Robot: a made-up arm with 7 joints. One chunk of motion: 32 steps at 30 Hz.
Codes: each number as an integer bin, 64 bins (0 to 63) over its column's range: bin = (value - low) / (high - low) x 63, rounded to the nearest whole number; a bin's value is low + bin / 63 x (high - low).
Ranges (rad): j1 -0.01..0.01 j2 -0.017..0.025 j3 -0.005..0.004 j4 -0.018..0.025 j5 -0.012..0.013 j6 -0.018..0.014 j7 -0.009..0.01
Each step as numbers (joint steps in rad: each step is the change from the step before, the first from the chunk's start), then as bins.
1 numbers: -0.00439 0.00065 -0.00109 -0.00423 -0.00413 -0.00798 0.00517
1 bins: 18 26 27 20 20 20 47
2 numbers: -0.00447 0.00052 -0.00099 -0.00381 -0.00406 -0.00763 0.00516
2 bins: 17 26 28 21 20 20 47
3 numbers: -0.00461 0.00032 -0.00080 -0.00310 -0.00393 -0.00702 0.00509
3 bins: 17 26 29 22 20 22 47
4 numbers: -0.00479 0.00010 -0.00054 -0.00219 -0.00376 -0.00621 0.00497
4 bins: 16 26 31 23 21 23 46
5 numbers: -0.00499 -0.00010 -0.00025 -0.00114 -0.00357 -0.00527 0.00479
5 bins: 16 25 33 25 21 25 46
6 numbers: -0.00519 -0.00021 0.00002 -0.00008 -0.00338 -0.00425 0.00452
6 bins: 15 25 35 26 22 27 45
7 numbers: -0.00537 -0.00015 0.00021 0.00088 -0.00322 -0.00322 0.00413
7 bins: 15 25 36 28 22 29 44
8 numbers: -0.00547 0.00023 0.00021 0.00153 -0.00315 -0.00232 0.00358
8 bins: 14 26 36 29 22 31 42
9 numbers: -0.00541 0.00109 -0.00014 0.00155 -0.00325 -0.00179 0.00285
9 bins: 14 27 34 29 22 32 39
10 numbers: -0.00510 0.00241 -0.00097 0.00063 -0.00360 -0.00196 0.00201
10 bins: 15 29 28 27 21 32 37
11 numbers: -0.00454 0.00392 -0.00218 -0.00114 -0.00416 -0.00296 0.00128
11 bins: 17 31 20 25 20 30 34
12 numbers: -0.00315 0.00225 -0.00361 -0.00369 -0.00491 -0.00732 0.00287
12 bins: 22 29 10 21 18 21 39
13 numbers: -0.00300 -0.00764 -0.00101 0.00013 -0.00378 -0.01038 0.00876
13 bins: 22 14 28 27 21 15 59
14 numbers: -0.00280 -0.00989 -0.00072 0.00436 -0.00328 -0.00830 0.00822
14 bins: 23 11 30 33 22 19 57
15 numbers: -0.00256 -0.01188 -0.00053 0.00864 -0.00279 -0.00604 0.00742
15 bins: 23 8 31 39 23 24 54
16 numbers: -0.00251 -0.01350 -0.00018 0.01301 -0.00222 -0.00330 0.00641
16 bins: 24 5 34 45 25 29 51
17 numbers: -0.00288 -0.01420 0.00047 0.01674 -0.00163 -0.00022 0.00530
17 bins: 22 4 38 51 26 35 47
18 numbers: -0.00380 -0.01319 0.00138 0.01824 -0.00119 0.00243 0.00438
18 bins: 20 6 45 53 27 40 44
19 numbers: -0.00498 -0.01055 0.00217 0.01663 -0.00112 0.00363 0.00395
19 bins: 16 10 50 51 27 43 43
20 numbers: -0.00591 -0.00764 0.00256 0.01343 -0.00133 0.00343 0.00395
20 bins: 13 14 53 46 27 42 43
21 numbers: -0.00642 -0.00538 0.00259 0.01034 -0.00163 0.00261 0.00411
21 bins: 11 17 53 42 26 41 43
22 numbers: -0.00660 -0.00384 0.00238 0.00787 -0.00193 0.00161 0.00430
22 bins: 11 20 52 38 25 39 44
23 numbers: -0.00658 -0.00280 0.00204 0.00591 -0.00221 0.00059 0.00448
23 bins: 11 21 49 35 25 37 45
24 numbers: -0.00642 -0.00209 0.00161 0.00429 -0.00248 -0.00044 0.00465
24 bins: 11 22 46 33 24 35 45
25 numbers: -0.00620 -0.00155 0.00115 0.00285 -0.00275 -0.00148 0.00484
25 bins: 12 23 43 31 23 33 46
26 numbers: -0.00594 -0.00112 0.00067 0.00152 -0.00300 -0.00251 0.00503
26 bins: 13 24 40 29 23 30 47
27 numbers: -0.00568 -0.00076 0.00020 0.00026 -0.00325 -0.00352 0.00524
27 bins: 14 24 36 27 22 29 47
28 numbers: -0.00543 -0.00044 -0.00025 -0.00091 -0.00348 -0.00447 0.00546
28 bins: 14 25 33 25 21 27 48
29 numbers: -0.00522 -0.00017 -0.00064 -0.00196 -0.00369 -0.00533 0.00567
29 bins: 15 25 31 24 21 25 49
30 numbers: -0.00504 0.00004 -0.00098 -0.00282 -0.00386 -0.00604 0.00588
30 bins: 16 26 28 22 21 24 49
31 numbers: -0.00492 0.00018 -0.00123 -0.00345 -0.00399 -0.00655 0.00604
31 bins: 16 26 26 21 20 23 50
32 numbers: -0.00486 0.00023 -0.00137 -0.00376 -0.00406 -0.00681 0.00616
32 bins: 16 26 25 21 20 22 50
